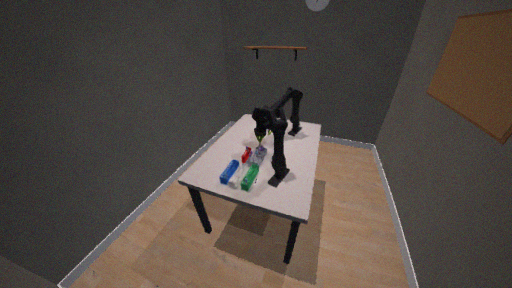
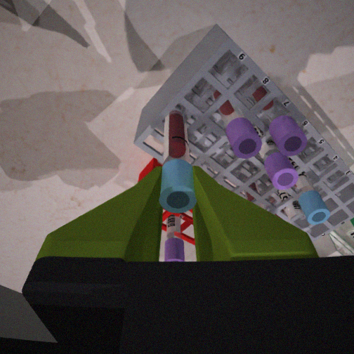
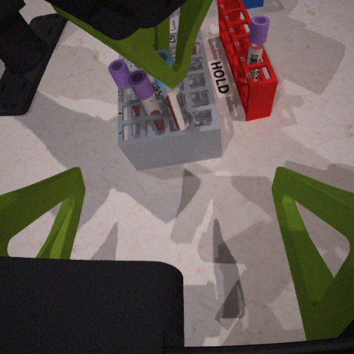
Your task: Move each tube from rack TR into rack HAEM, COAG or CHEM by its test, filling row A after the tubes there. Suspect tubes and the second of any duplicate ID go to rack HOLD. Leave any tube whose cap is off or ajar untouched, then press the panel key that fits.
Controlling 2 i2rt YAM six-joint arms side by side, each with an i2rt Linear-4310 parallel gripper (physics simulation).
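Frame: origin at the left arm's base, x right, y ahead, z up, level; millimetres.
Seen in the pictures: left gripper, fingertip midpoint: [image 1: 259, 141]; left arm's base at its link origin: [image 1: 279, 176]; right arm's base at its link origin: [image 1: 295, 131].
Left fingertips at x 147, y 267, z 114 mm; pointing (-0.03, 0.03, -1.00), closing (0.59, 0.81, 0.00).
Note:
Offsets run from my left fingertips to a thing's top centre.
My left gripper [image 1: 259, 140] [image 2: 177, 176] [image 3: 168, 76] is shut on a light-blue-capped tube [image 2: 176, 135] [image 3: 178, 111] with dark red content. The tube hangs tilted over the end of the grey rack [image 1: 260, 156] [image 2: 175, 67] [image 3: 175, 150]; whether its tip is clear of the holes is hard to tell. Several purple-capped tubes [image 2: 243, 137] [image 3: 141, 85] and another light-blue-capped tube [image 2: 314, 206] lean in that rack. The red HOLD rack @(dy +51, dx -107, dz -57 mm) [image 1: 246, 155] [image 2: 149, 169] [image 3: 261, 102] holds a purple-capped tube [image 2: 174, 249] [image 3: 259, 31]. My right gripper [image 3: 178, 177] is wide open and empty.
A blue rack @(dy +29, dx -324, dz -57 mm) [image 1: 229, 171], a white rack @(dy -48, dx -317, dz -57 mm) [image 1: 235, 182] and a green rack @(dy -122, dx -286, dz -57 mm) [image 1: 250, 176] stand near the table's near end. The HOLD label [image 3: 219, 77] lies between the grey and red racks. The left gripper's fingers are close above the grey rack.

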